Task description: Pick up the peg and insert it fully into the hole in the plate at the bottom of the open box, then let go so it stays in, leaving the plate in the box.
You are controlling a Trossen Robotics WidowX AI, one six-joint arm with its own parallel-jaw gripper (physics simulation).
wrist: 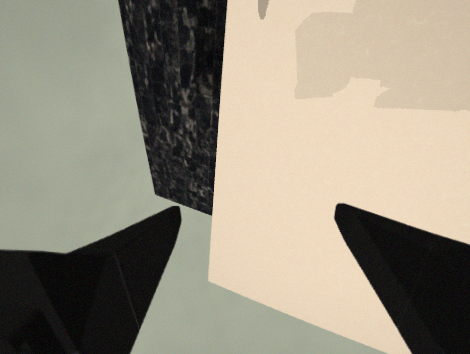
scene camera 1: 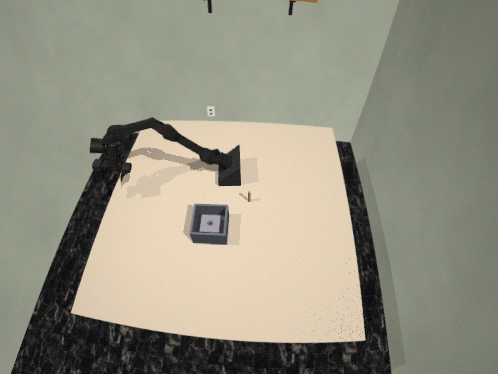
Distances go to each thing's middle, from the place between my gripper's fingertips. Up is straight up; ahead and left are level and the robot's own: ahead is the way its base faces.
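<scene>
Relative to the blue-grey box (scene camera 1: 220, 238), my hand is 0.11 m short of it, 0.13 m above it and 0.51 m to the right of it.
</scene>
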